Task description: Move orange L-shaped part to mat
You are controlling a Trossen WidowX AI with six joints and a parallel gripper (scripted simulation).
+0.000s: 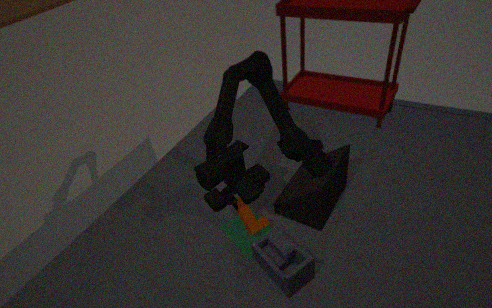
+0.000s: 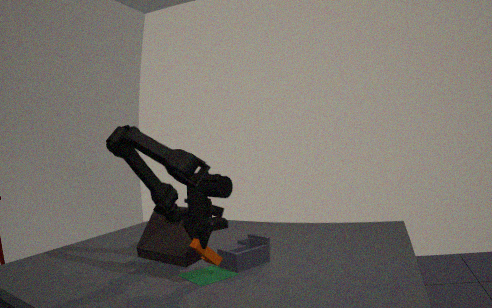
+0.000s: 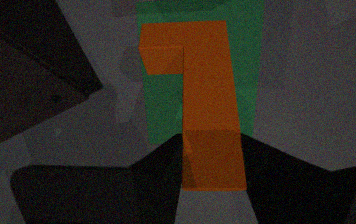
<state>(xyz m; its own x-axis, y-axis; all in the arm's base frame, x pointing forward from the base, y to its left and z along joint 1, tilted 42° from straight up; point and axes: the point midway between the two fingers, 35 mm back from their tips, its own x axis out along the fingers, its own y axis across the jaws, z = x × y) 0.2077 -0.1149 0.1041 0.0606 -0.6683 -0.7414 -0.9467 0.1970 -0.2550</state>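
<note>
The green mat is 11 cm below my gripper tip, 2 cm to the left of it and 1 cm ahead of it. From my gripper tip the other things lie so: orange L-shaped part (3 cm to the left, 3 cm below).
</note>
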